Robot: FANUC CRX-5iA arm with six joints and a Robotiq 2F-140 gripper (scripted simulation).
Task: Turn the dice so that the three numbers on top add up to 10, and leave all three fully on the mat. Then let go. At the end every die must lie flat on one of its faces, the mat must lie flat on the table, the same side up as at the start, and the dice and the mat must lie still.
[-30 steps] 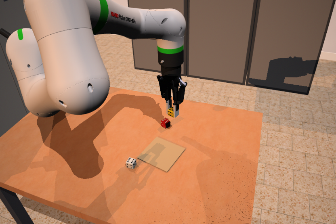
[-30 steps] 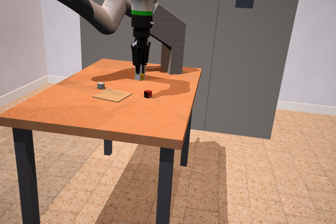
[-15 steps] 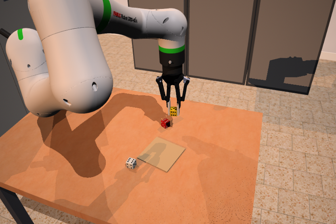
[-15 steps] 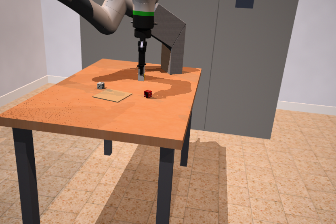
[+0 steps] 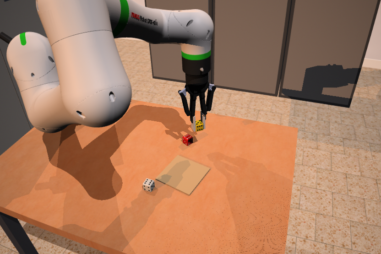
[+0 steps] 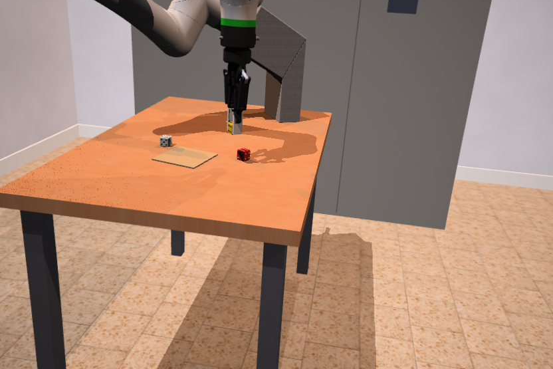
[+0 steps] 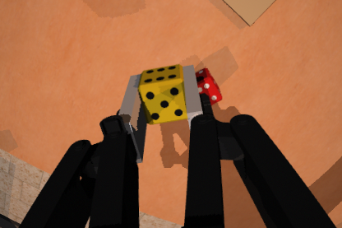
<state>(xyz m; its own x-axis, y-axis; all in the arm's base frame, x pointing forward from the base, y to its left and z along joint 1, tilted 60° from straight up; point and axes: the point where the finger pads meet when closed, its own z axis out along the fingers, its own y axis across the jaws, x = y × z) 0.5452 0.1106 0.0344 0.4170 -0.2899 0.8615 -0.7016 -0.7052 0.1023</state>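
Right now my hand is 120 mm above the red die, 50 mm past it and 20 mm to the right of it. From my hand the other things lie so: white die (230 mm to the right, 130 mm behind, 120 mm below); then yellow die (20 mm below); then tan mat (150 mm to the right, 130 mm below, 30 mm behind).
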